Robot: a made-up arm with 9 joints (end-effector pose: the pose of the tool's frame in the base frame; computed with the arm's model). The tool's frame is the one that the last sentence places. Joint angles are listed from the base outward.
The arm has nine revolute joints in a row. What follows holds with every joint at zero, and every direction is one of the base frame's.
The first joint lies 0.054 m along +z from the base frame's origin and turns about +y.
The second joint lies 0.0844 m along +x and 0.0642 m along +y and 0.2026 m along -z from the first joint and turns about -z.
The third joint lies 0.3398 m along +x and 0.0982 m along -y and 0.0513 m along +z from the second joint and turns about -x.
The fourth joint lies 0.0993 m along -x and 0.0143 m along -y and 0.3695 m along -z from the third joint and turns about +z.
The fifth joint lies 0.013 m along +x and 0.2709 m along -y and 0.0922 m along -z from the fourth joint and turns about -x.
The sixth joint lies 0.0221 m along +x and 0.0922 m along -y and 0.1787 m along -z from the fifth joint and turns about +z.
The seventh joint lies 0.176 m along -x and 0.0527 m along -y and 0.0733 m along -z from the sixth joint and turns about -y.
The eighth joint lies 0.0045 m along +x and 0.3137 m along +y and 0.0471 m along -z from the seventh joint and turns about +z.
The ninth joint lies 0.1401 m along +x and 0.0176 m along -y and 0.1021 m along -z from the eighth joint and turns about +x.
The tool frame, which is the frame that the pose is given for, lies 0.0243 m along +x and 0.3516 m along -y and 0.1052 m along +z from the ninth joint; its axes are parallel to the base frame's.
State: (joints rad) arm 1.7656 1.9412 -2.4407 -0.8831 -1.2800 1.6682 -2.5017 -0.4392 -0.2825
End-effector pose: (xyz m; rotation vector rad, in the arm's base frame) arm 0.2384 -0.4058 -0.4723 -0.0637 0.6591 -0.9344
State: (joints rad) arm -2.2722 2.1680 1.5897 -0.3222 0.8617 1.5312 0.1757 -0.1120 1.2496
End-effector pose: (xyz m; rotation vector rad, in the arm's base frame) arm -0.0500 0.5919 -0.9021 1.8792 0.1335 -0.1030
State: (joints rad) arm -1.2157 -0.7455 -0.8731 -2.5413 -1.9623 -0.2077 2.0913 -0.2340 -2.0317
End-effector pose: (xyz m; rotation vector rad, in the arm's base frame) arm -0.0713 0.3697 0.2564 -1.2896 -1.8207 1.8890
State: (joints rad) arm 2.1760 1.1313 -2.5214 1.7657 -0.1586 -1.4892 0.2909 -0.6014 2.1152
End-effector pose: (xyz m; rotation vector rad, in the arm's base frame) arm 0.4713 -0.3058 -1.0086 1.4451 -2.4072 -1.2467
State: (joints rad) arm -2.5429 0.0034 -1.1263 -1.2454 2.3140 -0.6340 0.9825 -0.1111 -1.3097
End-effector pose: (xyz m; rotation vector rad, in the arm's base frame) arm 0.3867 0.5067 0.4431 -1.2132 -0.8395 -2.7539
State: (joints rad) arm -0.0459 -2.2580 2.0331 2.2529 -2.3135 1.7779 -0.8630 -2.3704 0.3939
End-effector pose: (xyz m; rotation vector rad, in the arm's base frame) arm 0.5312 0.6908 0.7040 -1.7727 -0.0114 0.5226
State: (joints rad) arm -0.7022 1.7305 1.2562 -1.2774 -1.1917 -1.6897 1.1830 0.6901 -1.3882
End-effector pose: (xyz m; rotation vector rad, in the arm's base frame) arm -0.5146 -0.0821 -0.0931 -0.1151 -1.4606 1.7474
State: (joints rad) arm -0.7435 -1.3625 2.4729 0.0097 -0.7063 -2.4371 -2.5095 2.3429 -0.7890
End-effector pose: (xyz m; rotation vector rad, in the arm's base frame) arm -0.0805 0.6317 1.1722 0.0891 -1.8617 2.1841
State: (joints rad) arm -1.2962 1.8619 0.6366 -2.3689 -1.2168 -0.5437 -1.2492 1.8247 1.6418
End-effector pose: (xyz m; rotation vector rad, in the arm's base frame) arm 0.0435 -0.5583 -0.2779 -0.1680 -2.5221 0.2432
